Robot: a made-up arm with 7 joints.
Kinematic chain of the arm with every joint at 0, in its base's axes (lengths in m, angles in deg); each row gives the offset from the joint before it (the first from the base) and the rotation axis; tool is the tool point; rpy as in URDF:
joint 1: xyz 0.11 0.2 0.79 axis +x
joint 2: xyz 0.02 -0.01 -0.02 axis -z
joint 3: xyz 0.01 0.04 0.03 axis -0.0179 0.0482 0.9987
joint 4: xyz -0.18 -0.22 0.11 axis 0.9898 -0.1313 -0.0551
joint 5: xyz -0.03 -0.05 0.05 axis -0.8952 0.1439 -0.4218
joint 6: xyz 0.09 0 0.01 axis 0.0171 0.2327 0.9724
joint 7: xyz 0 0.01 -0.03 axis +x
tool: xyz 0 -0.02 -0.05 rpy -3.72 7.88 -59.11
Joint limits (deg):
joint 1: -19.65..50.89
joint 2: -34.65..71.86
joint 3: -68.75..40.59
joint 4: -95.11..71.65
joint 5: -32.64..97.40
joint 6: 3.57..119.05
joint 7: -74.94..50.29
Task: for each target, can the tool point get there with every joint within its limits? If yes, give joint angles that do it. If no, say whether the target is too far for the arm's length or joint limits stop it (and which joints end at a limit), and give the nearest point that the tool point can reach.
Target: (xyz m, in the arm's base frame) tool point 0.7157 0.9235 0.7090
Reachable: no: too far | nearest point 0.1280 0.6341 0.8241 | short by 0.665 m
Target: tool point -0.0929 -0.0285 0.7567
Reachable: yes | joints 29.04 48.64 24.68 17.19 29.52 43.23 14.68
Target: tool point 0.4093 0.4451 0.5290
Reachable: no: joint limits stop it (at a limit: joint 1, joint 2, joint 3, joint 4, joint 7) | nearest point 0.1435 0.5085 0.6721 | short by 0.308 m
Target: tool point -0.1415 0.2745 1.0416
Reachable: yes | joints -12.64 27.76 -29.26 -63.70 70.74 87.50 4.67
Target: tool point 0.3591 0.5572 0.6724
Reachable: no: joint limits stop it (at a limit: joint 2, joint 3, joint 4, joint 7) | nearest point 0.1441 0.5447 0.6765 | short by 0.215 m
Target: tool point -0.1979 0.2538 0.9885
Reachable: yes | joints 7.64 17.51 -53.84 -42.91 47.16 69.36 17.92
